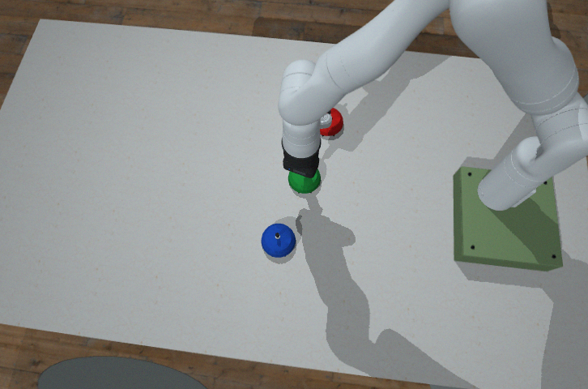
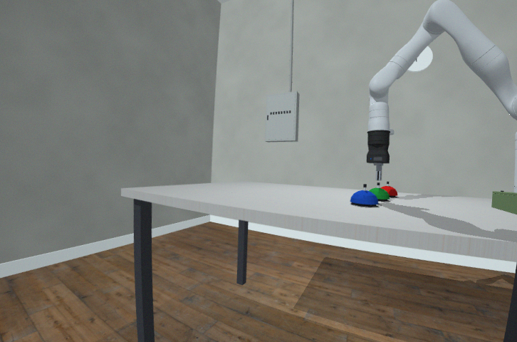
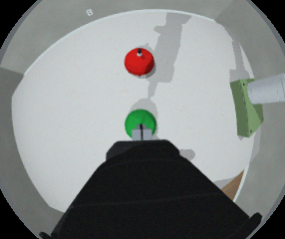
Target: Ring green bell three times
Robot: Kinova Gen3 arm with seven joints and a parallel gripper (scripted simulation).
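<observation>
Now: the green bell 5 cm below my hand. Round my hand: red bell: 17 cm to the right, 5 cm below, 4 cm behind; then blue bell: 17 cm to the left, 5 cm below, 4 cm ahead.
</observation>
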